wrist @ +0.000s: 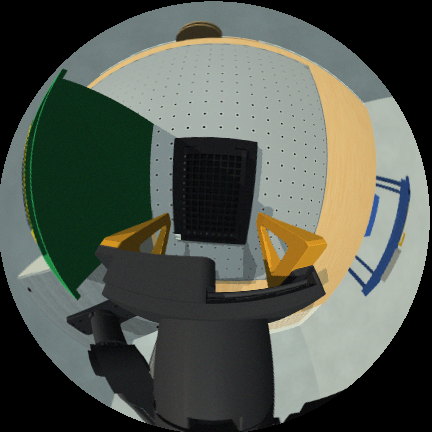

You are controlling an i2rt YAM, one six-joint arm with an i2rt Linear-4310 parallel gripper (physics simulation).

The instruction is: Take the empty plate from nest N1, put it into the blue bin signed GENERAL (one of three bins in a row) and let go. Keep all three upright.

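Pixels of known places: gripper, fingertip midpoint: (213,217); arm's base, link origin: (103,314).
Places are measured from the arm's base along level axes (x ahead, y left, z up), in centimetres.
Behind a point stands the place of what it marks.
Observation:
My gripper (213,217) {z -8.2, x 16.4, y -22.8 cm} is open, with nothing between its orange fingertips. Ahead of the fingers and below them, a black rectangular piece with a fine square grid (215,192) {z -12.7, x 18.3, y -23.1 cm} lies flat inside a black raised frame (179,175) {z -13.7, x 21.1, y -18.1 cm} on the perforated plate. A small white mark shows at the frame's near left corner. The view does not show clearly whether the grid is a plate or the nest's own floor, and no N1 sign can be read. The blue bin signed GENERAL does not show.
The dark green wall of a green bin (95,170) {z -3.8, x 23.2, y -12.5 cm} stands close on the left, upright. A thin yellow edge shows behind it. The grey perforated board (290,125) {z -14.9, x 29.6, y -36.5 cm} has a wooden border (350,150) {z -16.2, x 29.5, y -58.3 cm} on the right. A blue frame (402,205) stands beyond the table; a round brown object (199,31) is at the top.

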